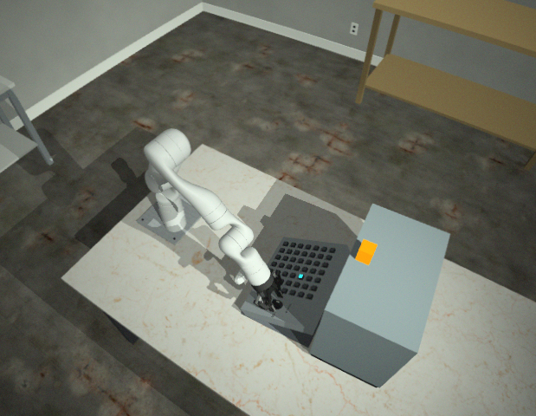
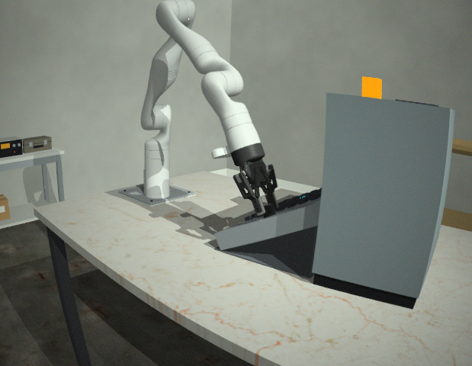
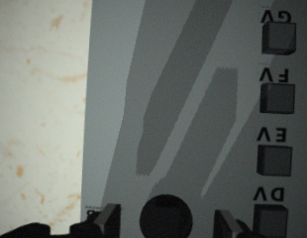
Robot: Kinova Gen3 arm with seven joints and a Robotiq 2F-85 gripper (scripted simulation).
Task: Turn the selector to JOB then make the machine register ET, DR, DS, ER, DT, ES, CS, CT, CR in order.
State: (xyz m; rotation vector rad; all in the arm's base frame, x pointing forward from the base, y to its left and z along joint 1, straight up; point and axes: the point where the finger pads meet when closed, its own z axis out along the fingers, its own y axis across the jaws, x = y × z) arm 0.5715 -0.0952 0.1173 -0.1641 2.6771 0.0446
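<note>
My hand is 1 cm short of the black selector knob and 1 cm above it. Also, from my hand: sloped grey keypad (2 cm ahead, 11 cm to the left, 6 cm below).
</note>
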